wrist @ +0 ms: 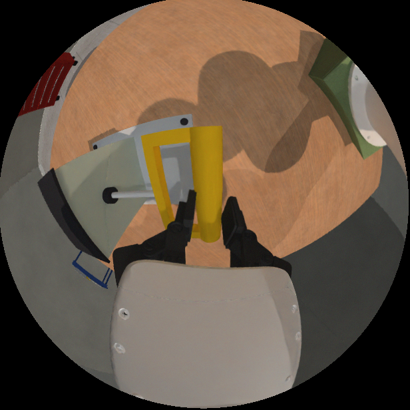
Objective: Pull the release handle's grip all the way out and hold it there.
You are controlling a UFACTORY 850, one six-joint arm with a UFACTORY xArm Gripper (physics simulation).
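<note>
The release handle's yellow grip (207, 175) is a thick upright-looking bar at the middle of the wrist view, joined to a yellow frame on its left. A thin light rod (134, 194) runs from a black collar on the pale green housing (95, 175) toward the yellow frame, and a length of it shows outside the housing. My gripper (209, 204) is shut on the yellow grip near its lower end, one black finger on each side. The far end of the rod is hidden behind the yellow frame.
A grey base plate (160, 123) with dark bolts lies under the housing on the wooden table top (150, 60). A green stand (332, 85) with the arm's pale base is at the upper right. A red slatted object (49, 86) is at the upper left, a blue frame (90, 276) at the lower left.
</note>
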